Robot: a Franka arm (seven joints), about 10 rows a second.
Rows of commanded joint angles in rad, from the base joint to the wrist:
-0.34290 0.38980 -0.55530 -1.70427 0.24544 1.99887 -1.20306
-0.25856 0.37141 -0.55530 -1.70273 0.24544 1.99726 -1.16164
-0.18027 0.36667 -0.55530 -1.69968 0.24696 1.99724 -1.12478
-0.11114 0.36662 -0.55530 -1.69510 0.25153 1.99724 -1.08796
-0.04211 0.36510 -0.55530 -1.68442 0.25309 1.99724 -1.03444
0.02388 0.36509 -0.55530 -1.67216 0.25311 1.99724 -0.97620
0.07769 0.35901 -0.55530 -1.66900 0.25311 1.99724 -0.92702
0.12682 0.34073 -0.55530 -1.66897 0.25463 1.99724 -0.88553
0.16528 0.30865 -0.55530 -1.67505 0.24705 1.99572 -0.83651
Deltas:
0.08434 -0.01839 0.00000 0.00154 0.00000 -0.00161 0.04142
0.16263 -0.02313 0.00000 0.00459 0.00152 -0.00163 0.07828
0.23176 -0.02318 0.00000 0.00917 0.00609 -0.00163 0.11510
0.30079 -0.02470 0.00000 0.01985 0.00765 -0.00163 0.16862
0.36678 -0.02471 0.00000 0.03211 0.00767 -0.00163 0.22686
0.42059 -0.03079 0.00000 0.03527 0.00767 -0.00163 0.27604
0.46972 -0.04907 0.00000 0.03530 0.00919 -0.00163 0.31753
0.50818 -0.08115 0.00000 0.02922 0.00161 -0.00315 0.36655

